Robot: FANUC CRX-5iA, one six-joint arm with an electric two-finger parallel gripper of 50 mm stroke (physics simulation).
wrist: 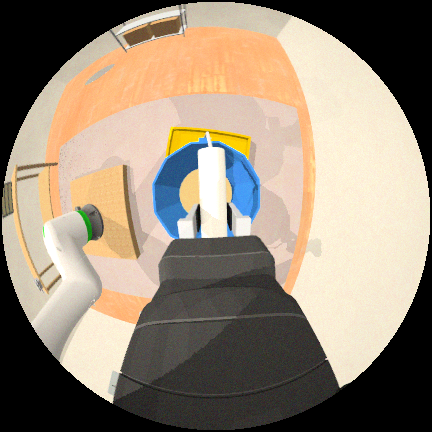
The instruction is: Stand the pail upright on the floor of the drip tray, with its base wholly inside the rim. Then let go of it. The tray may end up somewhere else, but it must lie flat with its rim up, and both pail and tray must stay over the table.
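Seen in the pictures: gripper, fingertip midpoint: point(213, 211); arm's base at its link origin: point(91, 221).
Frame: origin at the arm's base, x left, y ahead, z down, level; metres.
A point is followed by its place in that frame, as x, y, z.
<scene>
The blue pail point(167, 195) @[0.147, 0.364, -0.096] is in the middle of the wrist view, seen from above into its open mouth, with a tan round bottom. Its white handle grip point(212, 172) @[0.203, 0.448, -0.255] stands across the mouth. My gripper point(213, 211) @[0.158, 0.457, -0.236] is shut on this grip, one finger on each side. The yellow drip tray point(207, 135) lies flat, rim up, and shows past the pail's far rim. The pail hides the rest of the tray. The pail's base is hidden from outside, so I cannot tell its height or whether it touches the tray.
A wooden block point(107, 185) @[0.146, 0.101, 0.006] lies left of the pail. A white arm with a green ring point(65, 245) reaches in at the left, by the block. The grey table top point(150, 115) @[0.399, 0.219, 0.037] has an orange border around it. A shelf with brown boxes point(152, 31) stands far off.
</scene>
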